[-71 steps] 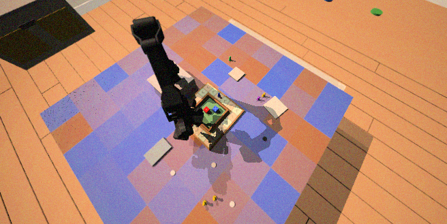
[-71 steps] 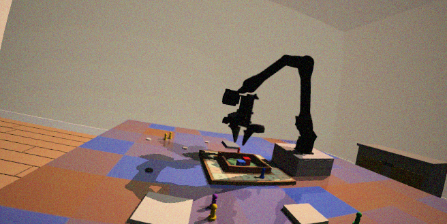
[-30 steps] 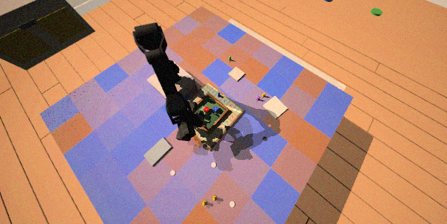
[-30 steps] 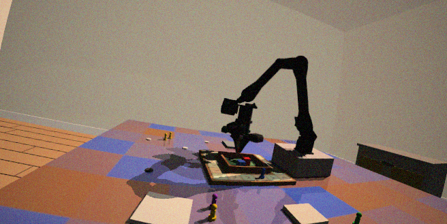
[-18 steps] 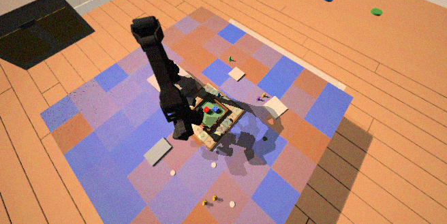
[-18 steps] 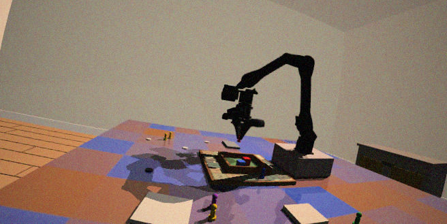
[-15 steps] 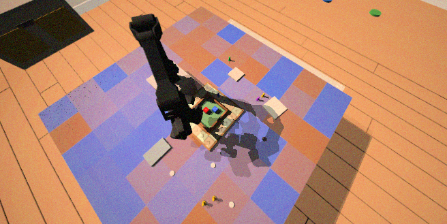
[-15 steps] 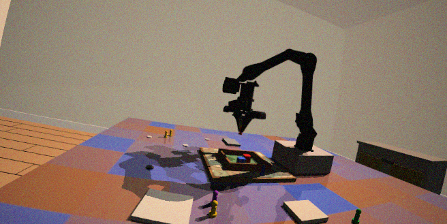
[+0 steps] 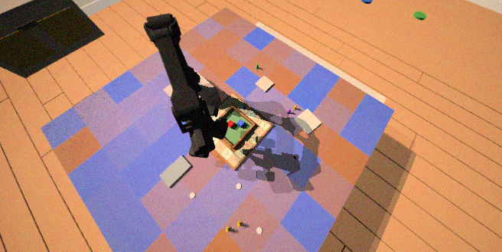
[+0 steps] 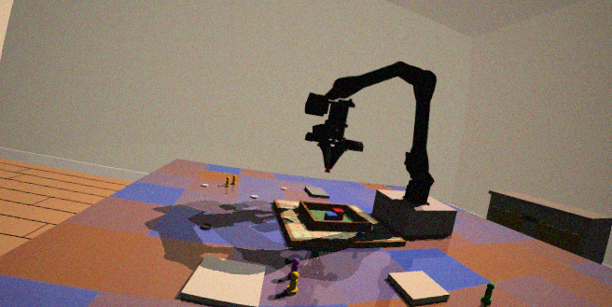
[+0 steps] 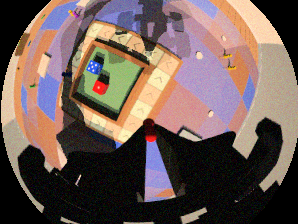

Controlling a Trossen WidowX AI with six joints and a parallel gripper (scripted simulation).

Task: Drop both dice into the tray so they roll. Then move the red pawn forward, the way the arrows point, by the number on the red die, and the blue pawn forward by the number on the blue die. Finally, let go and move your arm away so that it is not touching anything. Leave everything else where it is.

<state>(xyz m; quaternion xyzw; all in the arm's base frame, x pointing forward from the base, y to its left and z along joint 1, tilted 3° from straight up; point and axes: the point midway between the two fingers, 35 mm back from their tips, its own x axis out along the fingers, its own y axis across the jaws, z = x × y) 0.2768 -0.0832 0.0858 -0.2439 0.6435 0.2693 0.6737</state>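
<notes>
Right now the blue pawn is 50 mm behind my gripper tip, 220 mm to the left of it and 100 mm below it. The rest, counted from my gripper tip: black disc 290 mm ahead, 240 mm to the left, 130 mm below; red pawn 10 mm above; purple pawn 110 mm ahead, 380 mm to the left, 120 mm below.
</notes>
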